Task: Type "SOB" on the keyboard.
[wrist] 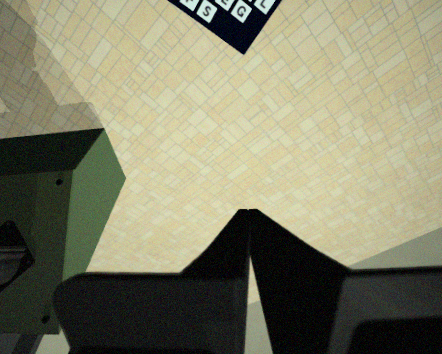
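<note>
The keyboard is a dark navy board with white letter keys, cut off by the top edge of the wrist view so that one corner and a few keys show. The S key lies near its left edge, with a G key to the right of it and an L key farther right. The O and B keys do not show. My black gripper is shut and empty, its tips together below the keyboard in the view and apart from it.
A green block-like body with dark holes stands at the left. The tabletop has a pale tan patchwork pattern. A shadow falls across it at the upper left. A grey surface shows beyond its edge at the lower right.
</note>
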